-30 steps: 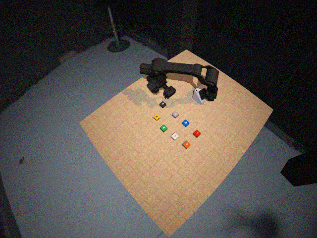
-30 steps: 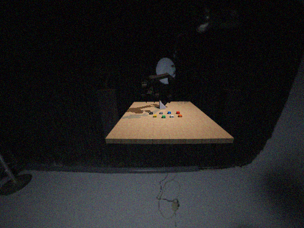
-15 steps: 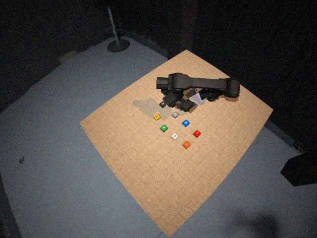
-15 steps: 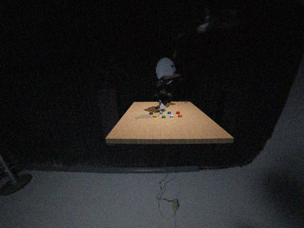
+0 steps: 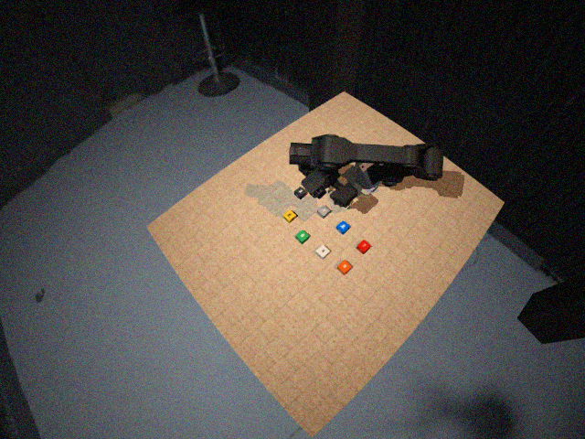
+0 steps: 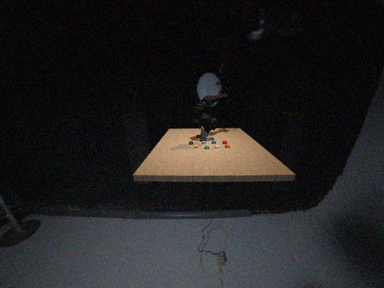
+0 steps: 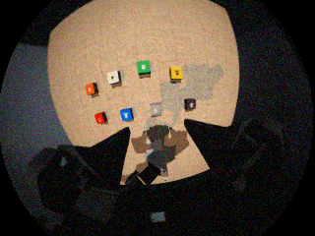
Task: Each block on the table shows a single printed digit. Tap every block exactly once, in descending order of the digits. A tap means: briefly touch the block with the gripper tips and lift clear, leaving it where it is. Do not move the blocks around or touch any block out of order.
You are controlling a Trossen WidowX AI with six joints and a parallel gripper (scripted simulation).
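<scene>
The blue block is 110 mm below my gripper tip, 80 mm to the left of it and 20 mm behind it. Round my gripper tip: dark grey block (120 mm to the right, 110 mm below, 10 mm ahead); yellow block (110 mm below, 100 mm ahead, 70 mm to the right); green block (110 mm below, 110 mm ahead, 20 mm to the left).
</scene>
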